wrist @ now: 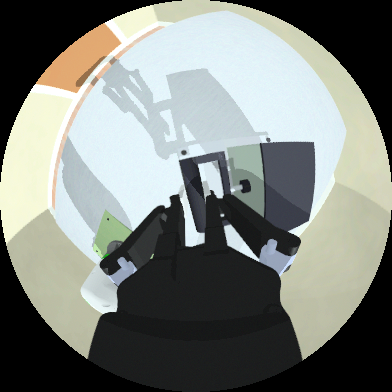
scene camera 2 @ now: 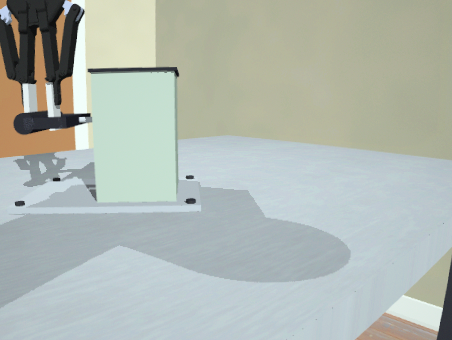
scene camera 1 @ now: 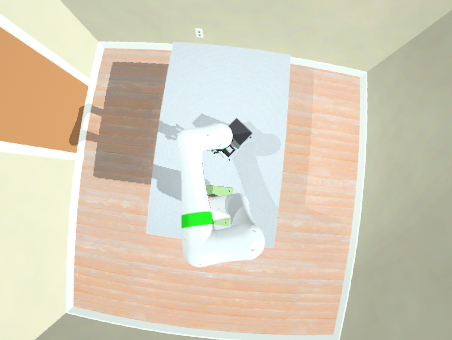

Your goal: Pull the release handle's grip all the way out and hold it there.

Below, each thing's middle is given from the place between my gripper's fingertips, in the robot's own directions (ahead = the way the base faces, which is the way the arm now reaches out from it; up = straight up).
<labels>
Now: the base plate [wrist: 217, 145] 8 cm ahead of my hand, 5 cm to the right of it and 9 cm below it.
</labels>
